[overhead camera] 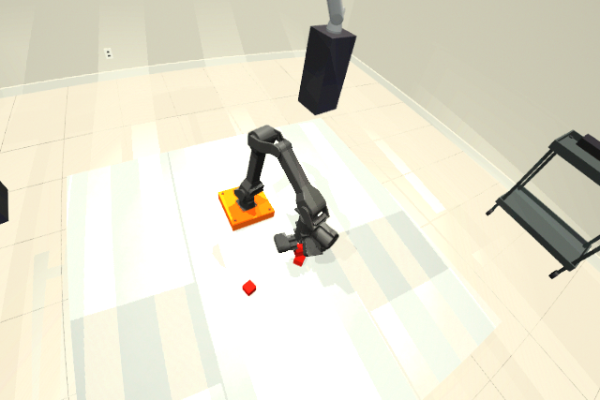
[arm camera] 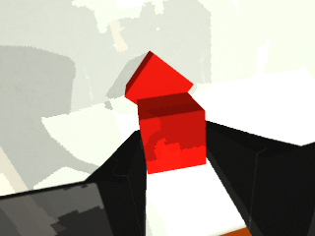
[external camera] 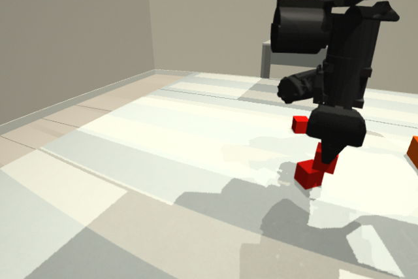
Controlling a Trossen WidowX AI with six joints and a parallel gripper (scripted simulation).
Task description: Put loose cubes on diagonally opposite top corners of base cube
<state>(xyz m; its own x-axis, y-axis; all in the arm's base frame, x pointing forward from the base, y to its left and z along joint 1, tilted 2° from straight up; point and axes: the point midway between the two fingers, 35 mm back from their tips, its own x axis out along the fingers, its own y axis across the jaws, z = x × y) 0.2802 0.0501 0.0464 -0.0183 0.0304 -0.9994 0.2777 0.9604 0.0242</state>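
Now: the cube 20 mm ahead of my gripper tip and 40 mm below it.
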